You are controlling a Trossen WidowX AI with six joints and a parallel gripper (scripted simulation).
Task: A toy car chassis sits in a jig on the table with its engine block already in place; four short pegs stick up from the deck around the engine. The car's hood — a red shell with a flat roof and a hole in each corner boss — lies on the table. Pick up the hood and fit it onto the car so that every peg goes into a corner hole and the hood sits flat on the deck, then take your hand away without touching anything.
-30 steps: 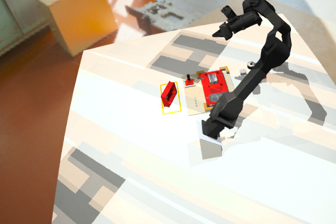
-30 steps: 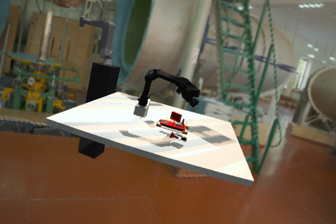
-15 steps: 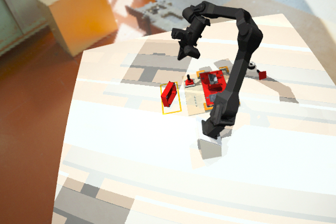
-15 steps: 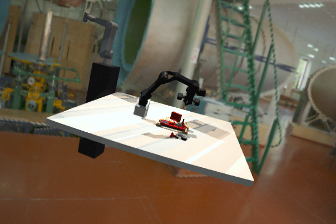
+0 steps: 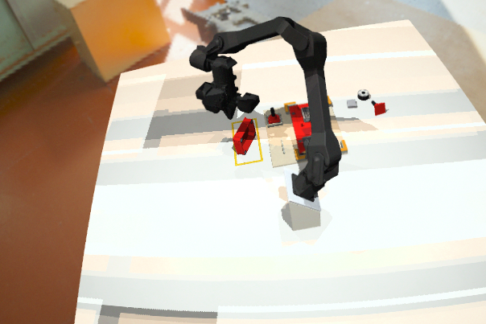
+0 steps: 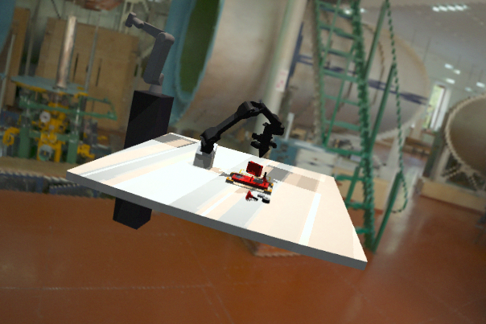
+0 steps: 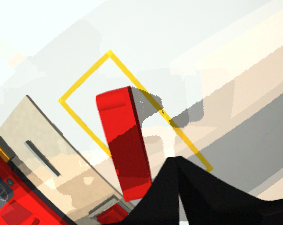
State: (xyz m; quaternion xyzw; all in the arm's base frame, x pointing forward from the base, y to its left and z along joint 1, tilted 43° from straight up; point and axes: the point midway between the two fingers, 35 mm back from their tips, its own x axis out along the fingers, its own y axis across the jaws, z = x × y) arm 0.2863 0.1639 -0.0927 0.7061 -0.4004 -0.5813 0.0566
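My gripper tip is now 1 cm past the red hood, 3 cm to the left of it and 7 cm above it. From my gripper tip the other things lie so: black wheel: 14 cm ahead, 44 cm to the right, 10 cm below; then white bit: 10 cm ahead, 39 cm to the right, 10 cm below; then grey engine block: 5 cm ahead, 23 cm to the right, 8 cm below.
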